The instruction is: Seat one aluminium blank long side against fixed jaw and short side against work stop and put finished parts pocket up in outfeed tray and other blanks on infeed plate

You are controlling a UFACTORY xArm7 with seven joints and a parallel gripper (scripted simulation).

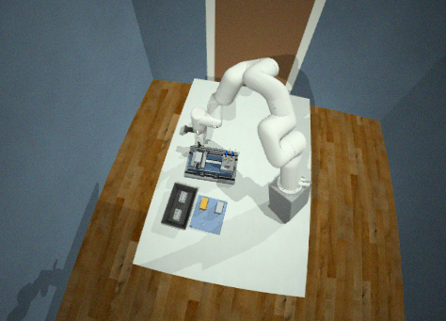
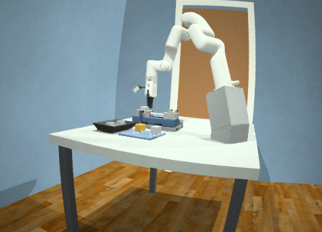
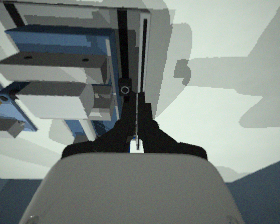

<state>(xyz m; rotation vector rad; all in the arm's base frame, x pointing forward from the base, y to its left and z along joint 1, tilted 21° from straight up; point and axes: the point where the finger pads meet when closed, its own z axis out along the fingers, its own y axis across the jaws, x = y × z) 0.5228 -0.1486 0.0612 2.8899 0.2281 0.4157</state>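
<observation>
Now: hand 2 cm short of the fixed jaw, 9 cm to the right of it and 4 cm above it. From my hand the other things lie so: vise (8 cm behind, 8 cm to the left, 8 cm below); hosed end block (18 cm behind, 6 cm to the left, 4 cm below); grey rail (7 cm behind, 2 cm to the right, 9 cm below).
</observation>
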